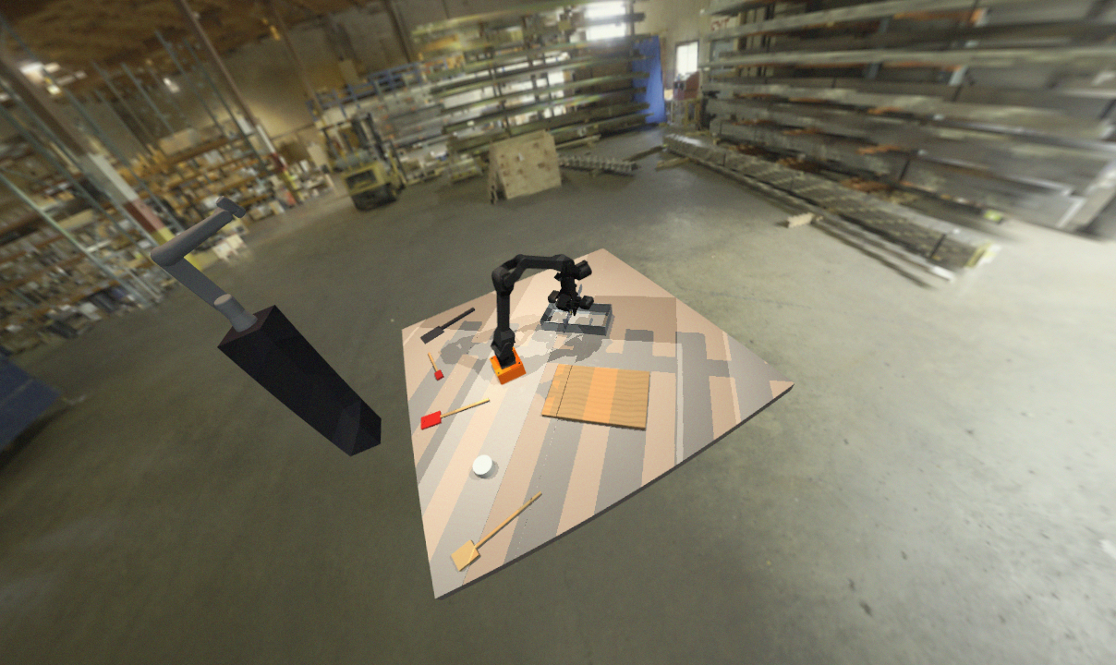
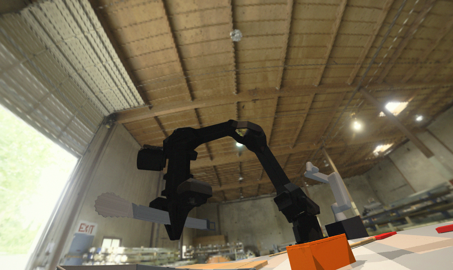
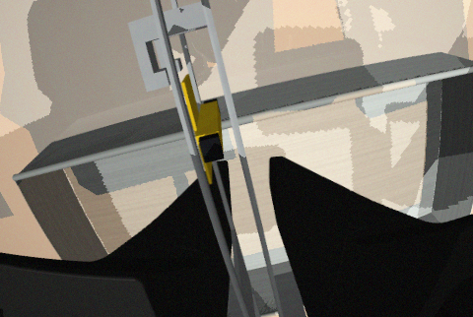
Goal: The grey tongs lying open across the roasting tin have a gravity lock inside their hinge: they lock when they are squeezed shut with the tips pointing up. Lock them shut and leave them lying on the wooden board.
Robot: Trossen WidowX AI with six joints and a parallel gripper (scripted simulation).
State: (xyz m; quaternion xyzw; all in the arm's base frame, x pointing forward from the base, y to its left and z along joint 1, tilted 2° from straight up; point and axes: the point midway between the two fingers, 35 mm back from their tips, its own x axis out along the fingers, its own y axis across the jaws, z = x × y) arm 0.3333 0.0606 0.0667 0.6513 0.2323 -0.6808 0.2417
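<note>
Right now the yellow piece is 40 mm above my gripper tip, 30 mm to the right of it and 20 mm behind it. Round my gripper tip: red spatula 620 mm behind, 150 mm to the right, 100 mm below; roasting tin 80 mm below, 70 mm to the left, 40 mm ahead; wooden board 350 mm to the right, 100 mm below, 80 mm behind.
</note>
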